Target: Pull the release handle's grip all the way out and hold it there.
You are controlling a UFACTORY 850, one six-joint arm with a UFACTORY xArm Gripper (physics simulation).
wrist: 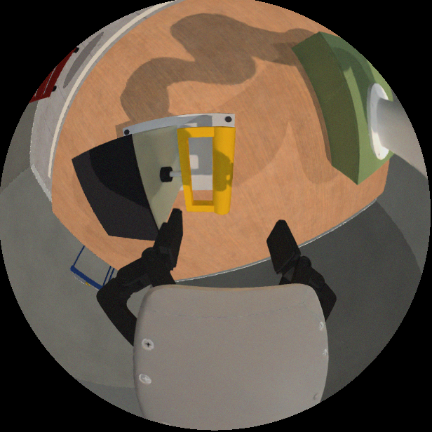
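The release handle's yellow grip (223,170) shows near the middle of the wrist view, a thick bar joined by two short arms to a thinner yellow bar. A short rod with a black knob (166,174) joins it on the side of the box. The box (112,187), with a black top and a pale side face, stands to the left of the grip on a light metal plate (216,120). My gripper (229,226) is open and empty. Its fingertips are apart from the grip, on the near side of it, and the left fingertip appears close to the box's near corner.
A green block (332,105) stands at the right of the wooden table top (270,185), with the pale arm base (400,127) on it. A blue frame (86,278) lies beyond the table edge at lower left. A red slatted thing (54,77) shows at upper left.
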